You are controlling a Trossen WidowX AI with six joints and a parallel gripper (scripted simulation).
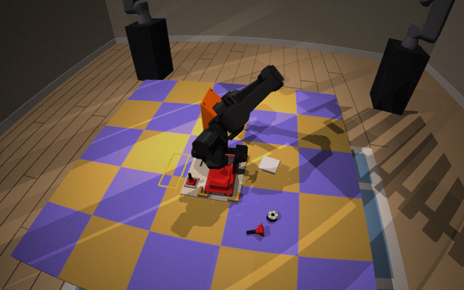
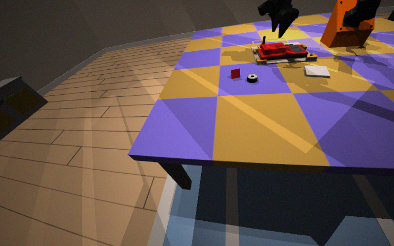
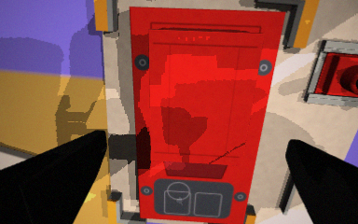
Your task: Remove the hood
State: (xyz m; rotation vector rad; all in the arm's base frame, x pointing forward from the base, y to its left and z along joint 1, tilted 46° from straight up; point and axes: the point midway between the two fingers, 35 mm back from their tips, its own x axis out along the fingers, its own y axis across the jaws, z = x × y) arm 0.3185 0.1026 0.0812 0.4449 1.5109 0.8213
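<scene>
Now: gripper tip 60 mm above the hood. The rest, counted from my gripper tip: wheel (90 mm ahead, 220 mm to the left, 90 mm below); white tile (150 mm behind, 160 mm to the left, 90 mm below).
</scene>
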